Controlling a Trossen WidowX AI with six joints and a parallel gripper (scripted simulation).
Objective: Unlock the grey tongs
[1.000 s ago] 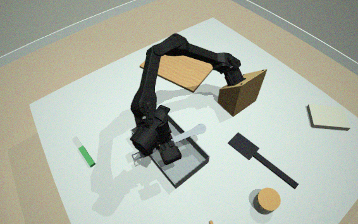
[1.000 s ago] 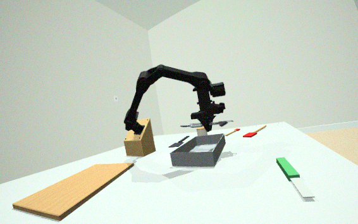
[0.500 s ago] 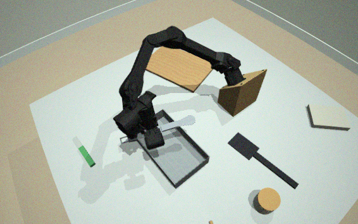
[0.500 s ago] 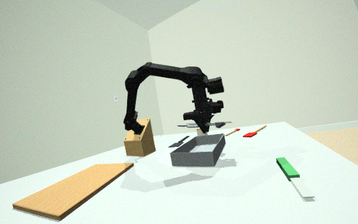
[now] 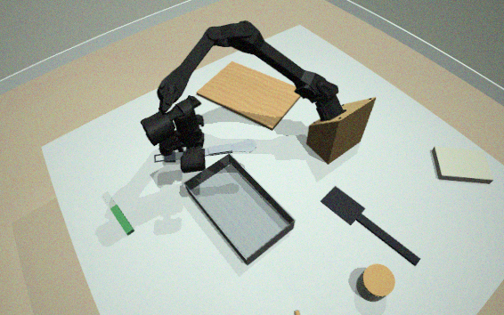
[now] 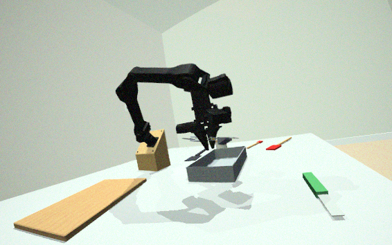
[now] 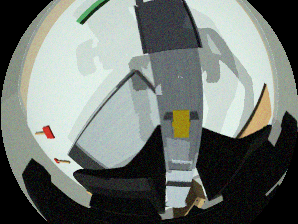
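My gripper tip is 40 mm below the yellow lock piece, 20 mm short of it and 10 mm to the left of it. From my gripper tip the other things lie so: black spatula (380 mm to the left, 330 mm behind, 110 mm below); roasting tin (150 mm to the left, 90 mm below, 40 mm behind); wooden board (330 mm behind, 270 mm to the right, 100 mm below).
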